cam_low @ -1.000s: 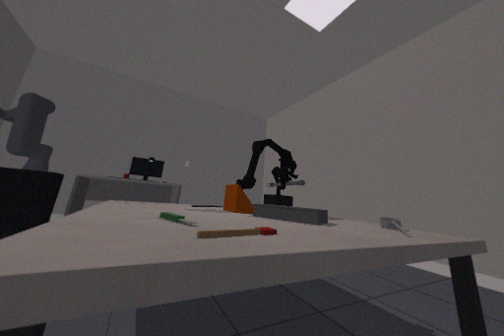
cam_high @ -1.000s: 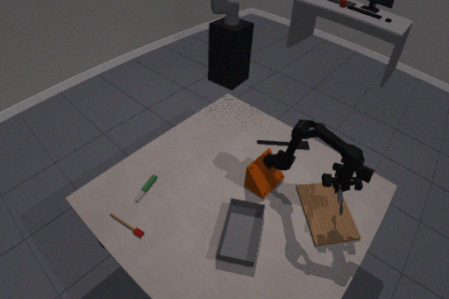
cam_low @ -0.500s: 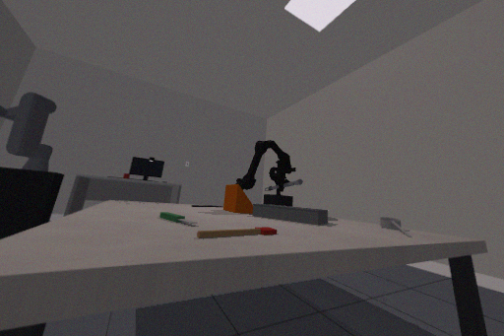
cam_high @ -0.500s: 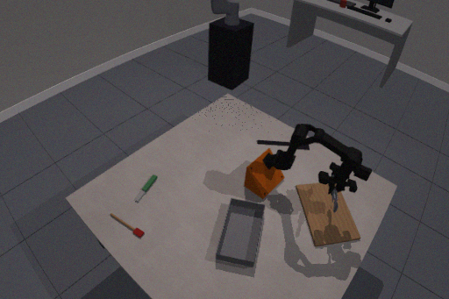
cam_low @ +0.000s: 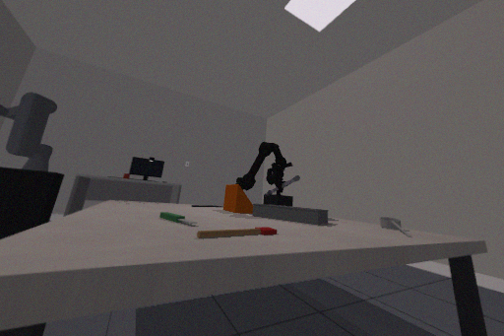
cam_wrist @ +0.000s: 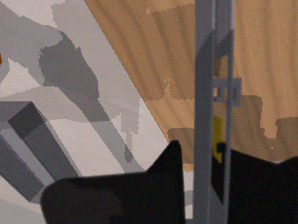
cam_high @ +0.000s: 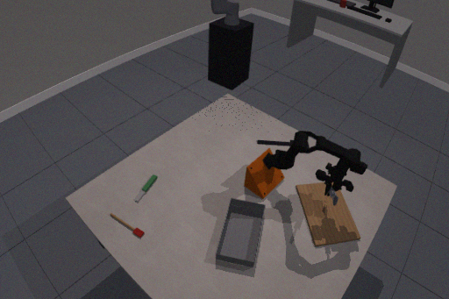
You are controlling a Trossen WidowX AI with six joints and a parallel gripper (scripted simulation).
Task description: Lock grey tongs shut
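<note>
My gripper tip is now 3 cm past the yellow lock piece and 2 cm below it. From my gripper tip the other things lie so: black spatula (34 cm behind, 36 cm to the right, 13 cm below); then wooden board (2 cm behind, 4 cm to the left, 13 cm below); then grey roasting tin (33 cm ahead, 25 cm to the right, 11 cm below).
</note>
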